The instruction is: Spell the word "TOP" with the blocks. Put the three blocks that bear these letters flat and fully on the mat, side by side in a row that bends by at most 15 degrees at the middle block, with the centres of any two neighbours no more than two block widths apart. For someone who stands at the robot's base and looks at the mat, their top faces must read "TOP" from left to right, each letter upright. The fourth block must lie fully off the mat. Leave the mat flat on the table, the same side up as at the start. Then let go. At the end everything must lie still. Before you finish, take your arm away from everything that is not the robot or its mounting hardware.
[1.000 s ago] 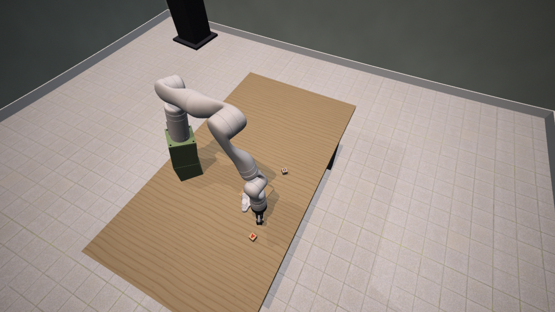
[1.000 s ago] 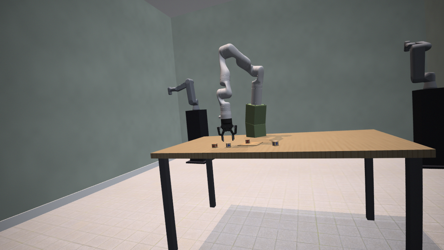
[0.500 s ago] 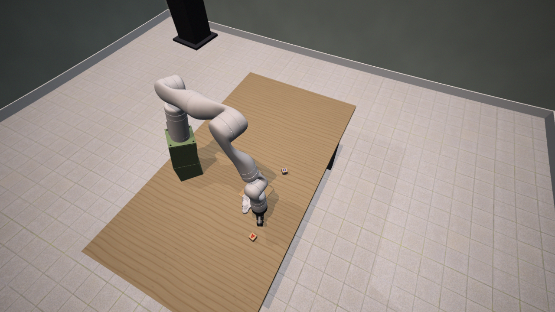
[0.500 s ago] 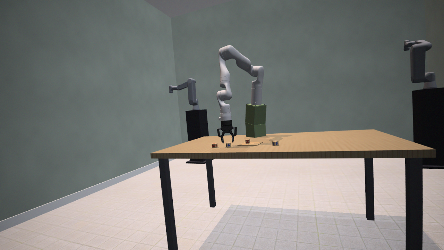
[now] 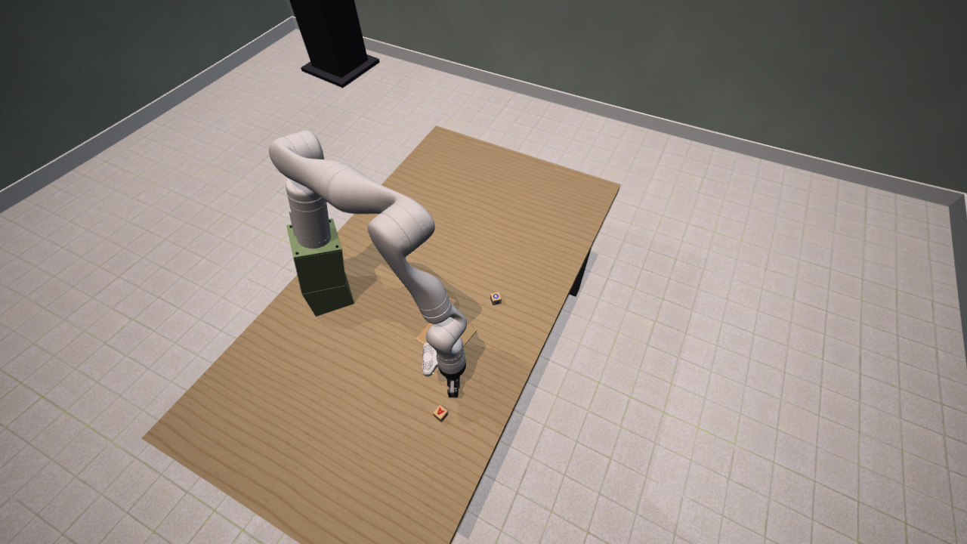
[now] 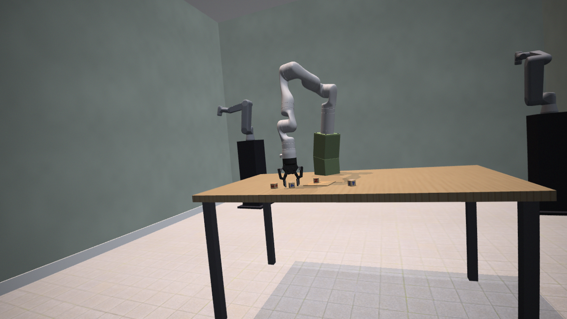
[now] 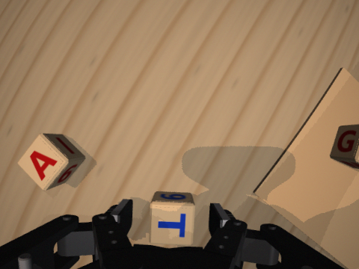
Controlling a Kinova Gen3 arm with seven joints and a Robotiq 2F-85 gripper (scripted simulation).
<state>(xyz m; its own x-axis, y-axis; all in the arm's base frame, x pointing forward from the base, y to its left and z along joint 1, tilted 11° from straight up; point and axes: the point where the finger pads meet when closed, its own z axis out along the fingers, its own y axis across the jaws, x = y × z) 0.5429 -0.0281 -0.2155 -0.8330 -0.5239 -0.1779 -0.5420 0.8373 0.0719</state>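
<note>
Now: hand 12 cm past the tan mat, 12 cm to the right of it and 2 cm above it.
</note>
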